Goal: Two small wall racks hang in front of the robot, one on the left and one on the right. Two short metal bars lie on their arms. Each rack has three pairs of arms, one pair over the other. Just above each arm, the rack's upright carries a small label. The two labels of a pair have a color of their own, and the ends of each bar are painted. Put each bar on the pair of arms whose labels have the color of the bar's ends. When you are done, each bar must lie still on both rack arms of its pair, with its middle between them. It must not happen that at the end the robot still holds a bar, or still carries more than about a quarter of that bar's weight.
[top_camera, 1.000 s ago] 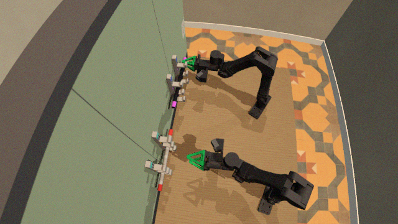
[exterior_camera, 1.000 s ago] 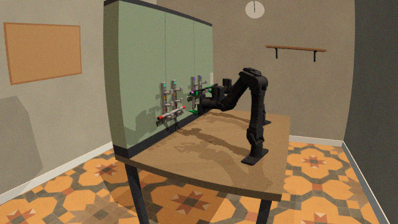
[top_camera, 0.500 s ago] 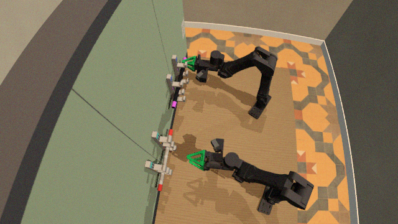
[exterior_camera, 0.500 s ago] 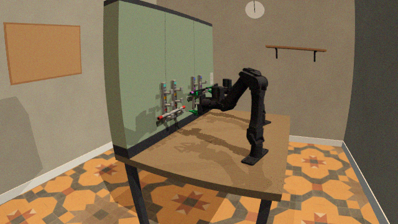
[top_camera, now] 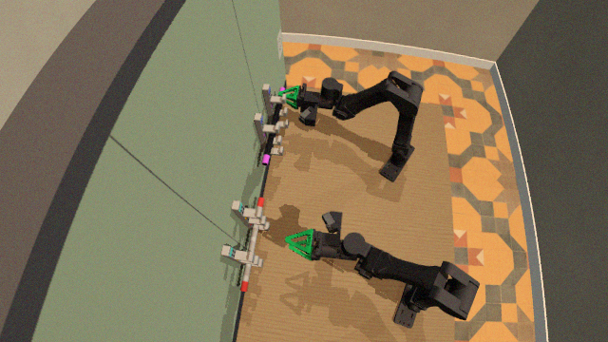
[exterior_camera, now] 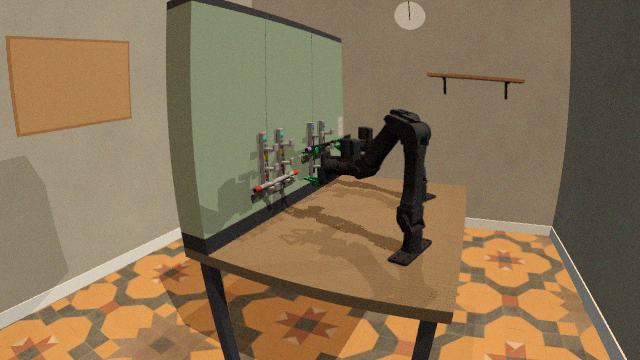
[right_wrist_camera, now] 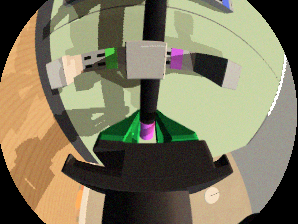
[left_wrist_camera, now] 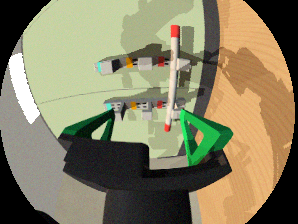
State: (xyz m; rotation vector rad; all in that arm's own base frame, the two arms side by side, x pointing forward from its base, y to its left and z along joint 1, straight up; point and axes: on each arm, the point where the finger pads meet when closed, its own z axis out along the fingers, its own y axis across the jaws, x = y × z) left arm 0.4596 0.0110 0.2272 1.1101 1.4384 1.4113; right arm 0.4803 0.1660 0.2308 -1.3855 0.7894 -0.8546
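Right now the bar is 1 cm ahead of my right hand and 13 cm to the left of it. The rest, counted from my right hand: green wall panel (14 cm ahead, 33 cm to the left, 19 cm above).
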